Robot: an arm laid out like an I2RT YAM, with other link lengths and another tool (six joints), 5 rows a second.
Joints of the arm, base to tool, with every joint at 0 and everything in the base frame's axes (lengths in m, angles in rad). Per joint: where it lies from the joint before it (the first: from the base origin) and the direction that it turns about. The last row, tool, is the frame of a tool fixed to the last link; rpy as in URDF.
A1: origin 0 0 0.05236 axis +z
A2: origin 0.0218 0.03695 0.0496 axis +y
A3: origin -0.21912 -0.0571 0 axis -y
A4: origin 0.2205 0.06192 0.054 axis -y
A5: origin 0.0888 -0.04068 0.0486 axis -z
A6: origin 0.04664 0 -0.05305 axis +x
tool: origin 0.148 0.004 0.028 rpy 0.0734 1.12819 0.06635
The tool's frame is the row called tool.
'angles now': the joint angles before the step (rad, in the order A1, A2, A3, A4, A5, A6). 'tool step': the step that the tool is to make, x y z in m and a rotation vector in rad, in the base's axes. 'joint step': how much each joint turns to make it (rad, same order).
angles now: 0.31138 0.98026 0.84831 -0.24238 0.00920 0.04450
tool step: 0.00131 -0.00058 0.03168 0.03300 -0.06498 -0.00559
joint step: -0.00153 -0.01232 0.04726 0.01227 0.00000 0.01225
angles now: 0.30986 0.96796 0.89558 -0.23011 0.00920 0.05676
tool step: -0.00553 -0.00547 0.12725 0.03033 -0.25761 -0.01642
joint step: 0.00000 0.01375 0.26031 0.00908 0.02474 -0.04594
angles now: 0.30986 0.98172 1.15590 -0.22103 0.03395 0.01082
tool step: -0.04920 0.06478 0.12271 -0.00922 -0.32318 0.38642
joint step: -0.00002 0.10410 0.26419 0.13783 -0.39397 -0.06757
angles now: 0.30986 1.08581 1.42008 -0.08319 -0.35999 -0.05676
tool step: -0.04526 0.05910 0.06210 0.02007 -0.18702 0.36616
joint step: 0.06426 0.18873 0.21654 0.19324 -0.29777 0.07516
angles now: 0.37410 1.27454 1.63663 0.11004 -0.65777 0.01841
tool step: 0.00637 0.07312 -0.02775 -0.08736 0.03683 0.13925
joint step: 0.15954 0.18403 0.13650 -0.07455 -0.00642 -0.08257
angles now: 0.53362 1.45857 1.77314 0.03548 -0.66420 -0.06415
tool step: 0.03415 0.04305 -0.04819 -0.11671 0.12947 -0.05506
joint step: 0.08146 0.13513 0.12108 -0.19941 0.12554 -0.07226
